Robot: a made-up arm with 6 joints. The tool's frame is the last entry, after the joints.
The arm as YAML. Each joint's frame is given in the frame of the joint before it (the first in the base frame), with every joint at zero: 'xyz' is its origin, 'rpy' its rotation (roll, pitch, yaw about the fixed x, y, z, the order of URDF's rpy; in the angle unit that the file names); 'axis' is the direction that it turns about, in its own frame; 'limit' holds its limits. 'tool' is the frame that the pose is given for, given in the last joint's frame.
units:
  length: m
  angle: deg
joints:
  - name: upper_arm
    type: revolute
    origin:
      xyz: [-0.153, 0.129, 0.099]
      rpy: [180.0, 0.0, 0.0]
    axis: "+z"
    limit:
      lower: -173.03
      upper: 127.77
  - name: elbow
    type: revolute
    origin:
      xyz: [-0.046, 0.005, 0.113]
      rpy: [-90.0, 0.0, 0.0]
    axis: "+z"
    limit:
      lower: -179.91
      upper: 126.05
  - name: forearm
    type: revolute
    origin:
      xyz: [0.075, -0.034, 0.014]
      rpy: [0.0, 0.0, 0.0]
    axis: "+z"
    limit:
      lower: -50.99
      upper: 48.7
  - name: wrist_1
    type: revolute
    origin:
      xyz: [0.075, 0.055, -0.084]
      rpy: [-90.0, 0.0, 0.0]
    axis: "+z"
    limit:
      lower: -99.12
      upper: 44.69
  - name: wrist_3
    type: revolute
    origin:
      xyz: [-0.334, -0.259, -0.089]
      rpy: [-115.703, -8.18, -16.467]
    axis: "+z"
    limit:
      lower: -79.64
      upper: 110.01
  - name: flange
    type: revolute
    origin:
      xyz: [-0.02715, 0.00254, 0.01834]
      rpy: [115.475, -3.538, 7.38]
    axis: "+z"
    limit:
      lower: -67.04
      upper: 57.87
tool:
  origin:
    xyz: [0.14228, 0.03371, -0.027]
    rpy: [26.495, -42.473, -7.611]
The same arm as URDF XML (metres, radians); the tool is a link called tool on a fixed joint. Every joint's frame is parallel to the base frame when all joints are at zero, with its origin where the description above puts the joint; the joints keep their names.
<robot name="arm">
<joint name="upper_arm" type="revolute"><parent link="base"/><child link="link1"/><origin xyz="-0.1530 0.1290 0.0990" rpy="0.0000 0.0000 0.0000"/><axis xyz="0 0 -1"/><limit lower="-3.0199" upper="2.2300"/></joint>
<joint name="elbow" type="revolute"><parent link="link1"/><child link="link2"/><origin xyz="-0.0460 -0.0050 -0.1130" rpy="0.0000 0.0000 0.0000"/><axis xyz="0 -1 0"/><limit lower="-3.1400" upper="2.2000"/></joint>
<joint name="forearm" type="revolute"><parent link="link2"/><child link="link3"/><origin xyz="0.0750 -0.0140 -0.0340" rpy="0.0000 0.0000 0.0000"/><axis xyz="0 -1 0"/><limit lower="-0.8899" upper="0.8500"/></joint>
<joint name="wrist_1" type="revolute"><parent link="link3"/><child link="link4"/><origin xyz="0.0750 0.0840 0.0550" rpy="0.0000 0.0000 0.0000"/><axis xyz="0 0 1"/><limit lower="-1.7300" upper="0.7800"/></joint>
<joint name="wrist_3" type="revolute"><parent link="link4"/><child link="link5"/><origin xyz="-0.3340 -0.2590 -0.0890" rpy="0.0000 0.0000 0.0000"/><axis xyz="0.314599 0.846599 -0.429299"/><limit lower="-1.3900" upper="1.9200"/></joint>
<joint name="flange" type="revolute"><parent link="link5"/><child link="link6"/><origin xyz="-0.0200 0.0220 -0.0140" rpy="0.0000 0.0000 0.0000"/><axis xyz="0 0 1"/><limit lower="-1.1701" upper="1.0100"/></joint>
<joint name="tool_fixed" type="fixed"><parent link="link6"/><child link="tool"/><origin xyz="0.1460 -0.0080 -0.0270" rpy="0.4624 -0.7413 -0.4202"/></joint>
<link name="base"/>
<link name="link1"/>
<link name="link2"/>
<link name="link3"/>
<link name="link4"/>
<link name="link5"/>
<link name="link6"/>
<link name="tool"/>
</robot>

